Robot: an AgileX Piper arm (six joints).
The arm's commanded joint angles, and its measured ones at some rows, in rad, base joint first. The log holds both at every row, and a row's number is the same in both.
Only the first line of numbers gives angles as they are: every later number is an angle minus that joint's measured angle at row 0.
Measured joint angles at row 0:
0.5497 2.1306 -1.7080 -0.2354 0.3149 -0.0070
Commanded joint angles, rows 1 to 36:
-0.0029 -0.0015 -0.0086 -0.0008 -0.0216 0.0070
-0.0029 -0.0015 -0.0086 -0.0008 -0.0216 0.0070
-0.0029 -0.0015 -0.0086 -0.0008 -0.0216 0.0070
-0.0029 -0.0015 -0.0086 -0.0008 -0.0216 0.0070
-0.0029 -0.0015 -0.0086 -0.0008 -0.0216 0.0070
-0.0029 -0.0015 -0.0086 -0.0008 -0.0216 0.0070
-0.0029 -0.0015 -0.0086 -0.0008 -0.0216 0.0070
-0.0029 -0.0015 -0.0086 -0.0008 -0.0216 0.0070
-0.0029 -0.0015 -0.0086 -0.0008 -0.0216 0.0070
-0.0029 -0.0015 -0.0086 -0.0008 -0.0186 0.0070
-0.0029 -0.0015 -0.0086 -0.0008 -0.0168 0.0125
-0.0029 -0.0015 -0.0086 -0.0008 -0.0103 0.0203
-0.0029 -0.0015 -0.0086 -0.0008 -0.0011 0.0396
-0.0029 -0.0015 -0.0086 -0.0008 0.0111 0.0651
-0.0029 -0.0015 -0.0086 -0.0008 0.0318 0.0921
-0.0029 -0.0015 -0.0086 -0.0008 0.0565 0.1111
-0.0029 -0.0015 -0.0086 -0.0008 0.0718 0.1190
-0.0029 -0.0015 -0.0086 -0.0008 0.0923 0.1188
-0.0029 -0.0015 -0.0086 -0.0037 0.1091 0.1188
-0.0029 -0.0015 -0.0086 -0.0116 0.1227 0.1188
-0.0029 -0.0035 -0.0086 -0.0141 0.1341 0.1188
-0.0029 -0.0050 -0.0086 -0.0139 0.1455 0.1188
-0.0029 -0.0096 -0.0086 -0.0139 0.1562 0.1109
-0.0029 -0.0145 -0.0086 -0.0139 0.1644 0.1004
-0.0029 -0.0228 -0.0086 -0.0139 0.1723 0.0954
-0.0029 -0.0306 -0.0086 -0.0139 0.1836 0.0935
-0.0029 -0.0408 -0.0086 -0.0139 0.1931 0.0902
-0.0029 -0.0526 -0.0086 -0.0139 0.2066 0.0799
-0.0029 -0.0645 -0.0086 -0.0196 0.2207 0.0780
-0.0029 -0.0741 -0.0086 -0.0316 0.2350 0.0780
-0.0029 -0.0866 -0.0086 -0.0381 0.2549 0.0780
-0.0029 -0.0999 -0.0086 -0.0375 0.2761 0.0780
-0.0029 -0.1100 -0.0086 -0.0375 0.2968 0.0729
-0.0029 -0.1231 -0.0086 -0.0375 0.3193 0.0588
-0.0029 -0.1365 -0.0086 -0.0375 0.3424 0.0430
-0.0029 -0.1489 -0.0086 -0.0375 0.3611 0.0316
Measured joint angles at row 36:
0.0000 -0.0992 -0.0023 -0.0263 0.2821 0.0751
